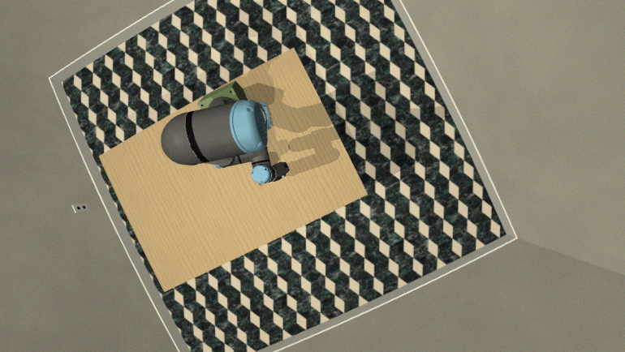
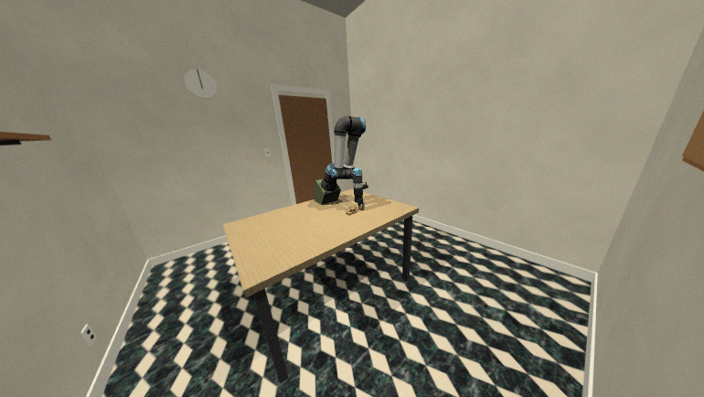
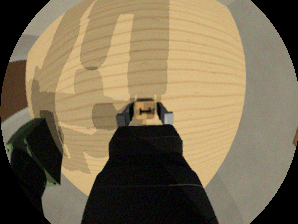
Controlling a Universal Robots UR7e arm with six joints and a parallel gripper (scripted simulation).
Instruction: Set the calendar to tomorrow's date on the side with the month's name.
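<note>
My gripper is now 10 mm above the wooden cube. Also, from my hand: wooden tray (110 mm to the right, 20 mm below).
</note>
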